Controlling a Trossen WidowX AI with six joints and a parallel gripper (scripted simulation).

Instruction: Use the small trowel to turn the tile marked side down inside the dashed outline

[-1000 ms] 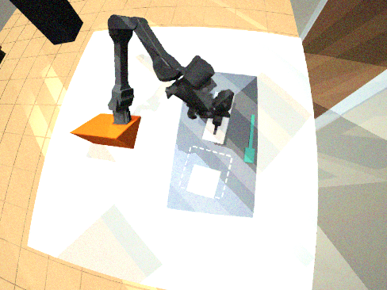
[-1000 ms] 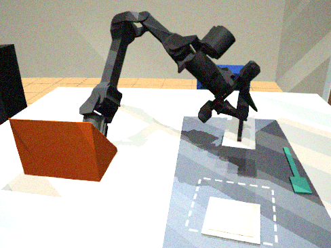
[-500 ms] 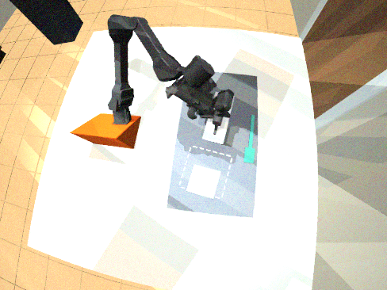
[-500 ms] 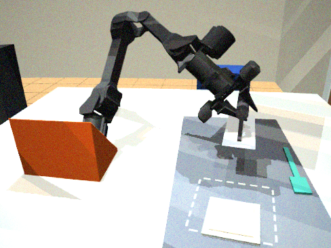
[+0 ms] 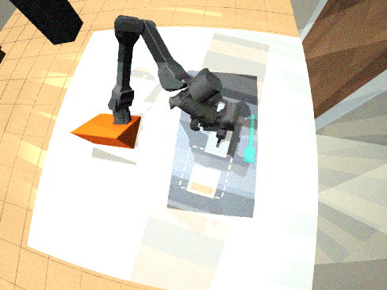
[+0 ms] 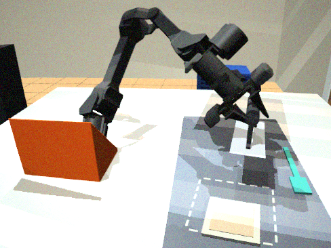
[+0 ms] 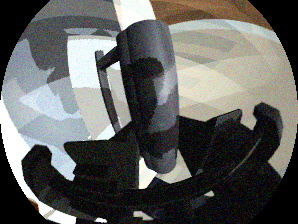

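The teal flat tool is 140 mm below my gripper tip and 110 mm ahead of it. Also, from my gripper tip: tile 160 mm to the right, 140 mm below, 80 mm behind; then small trowel 30 mm behind, 10 mm below; then grey mat 160 mm below, 30 mm to the left, 30 mm behind.
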